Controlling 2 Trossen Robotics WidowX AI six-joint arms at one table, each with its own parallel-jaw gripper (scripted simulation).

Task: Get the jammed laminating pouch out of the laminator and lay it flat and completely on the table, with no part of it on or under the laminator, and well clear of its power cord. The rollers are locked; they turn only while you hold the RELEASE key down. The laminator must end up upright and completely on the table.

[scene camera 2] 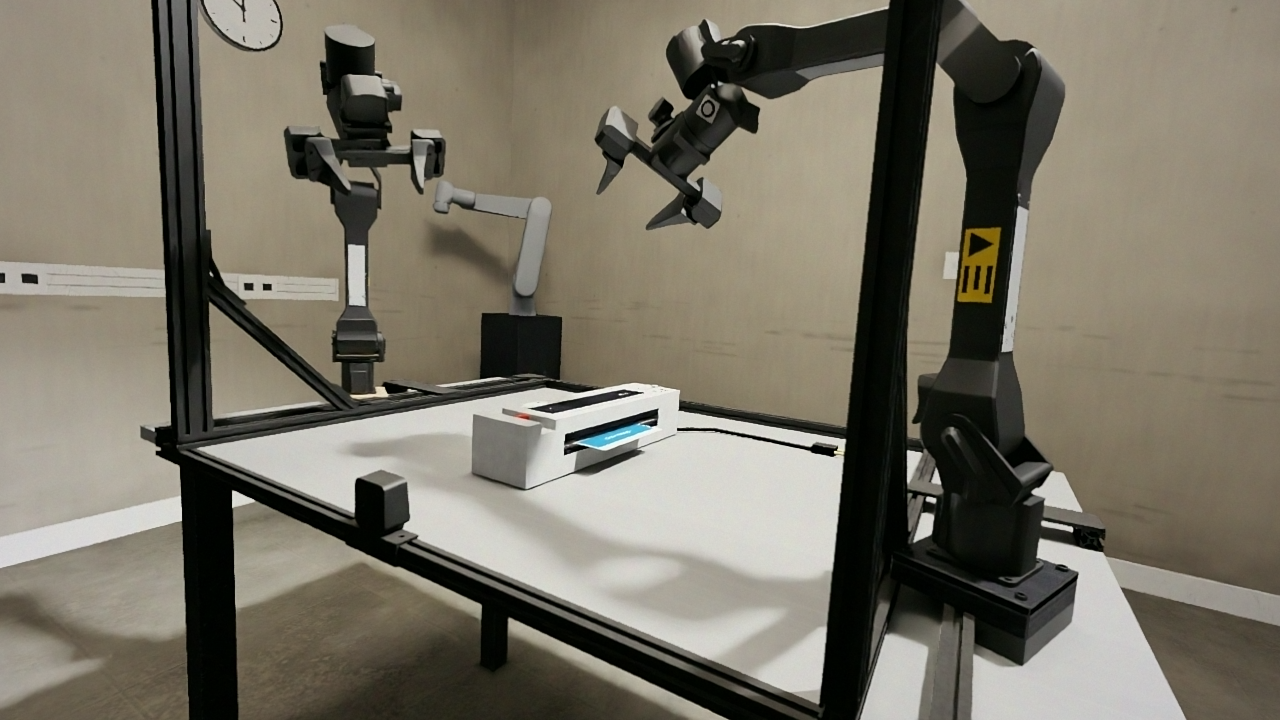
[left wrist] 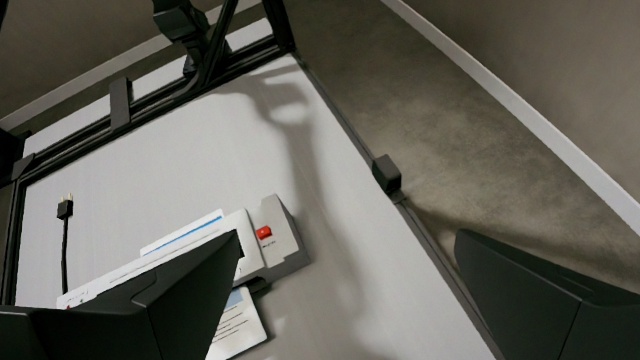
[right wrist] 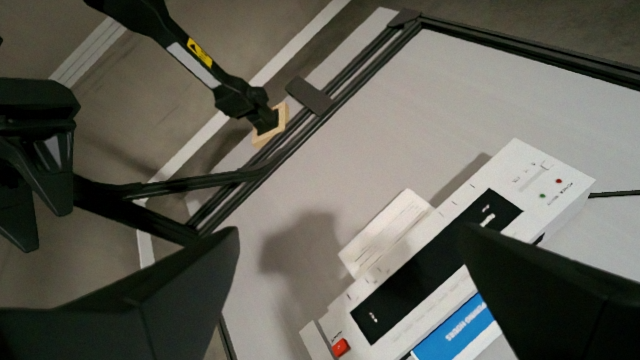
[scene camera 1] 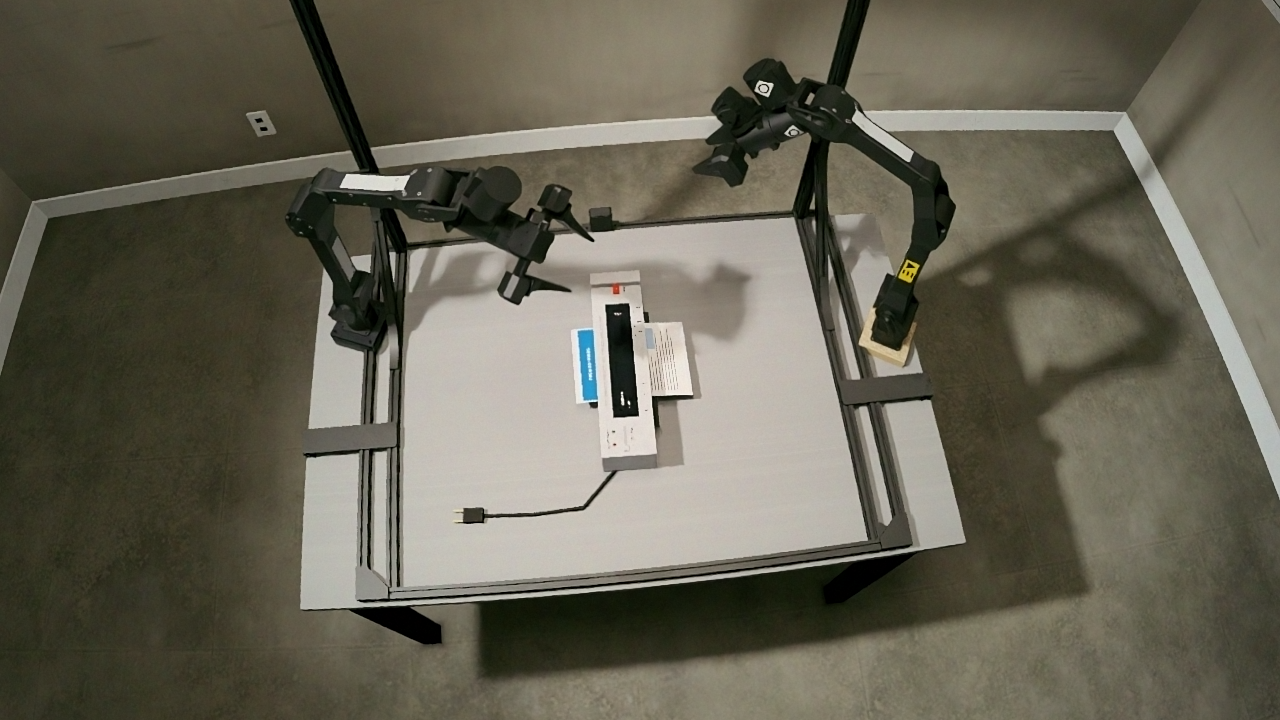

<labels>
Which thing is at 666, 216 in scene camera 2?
My right gripper.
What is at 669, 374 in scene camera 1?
A laminating pouch.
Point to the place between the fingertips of my right gripper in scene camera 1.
582, 266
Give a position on a white laminator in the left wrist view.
At 258, 257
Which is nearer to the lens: the white laminator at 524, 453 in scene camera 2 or the laminating pouch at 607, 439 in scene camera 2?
The white laminator.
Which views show my left gripper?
Scene camera 2, the left wrist view, the right wrist view and scene camera 1: all of them.
</labels>
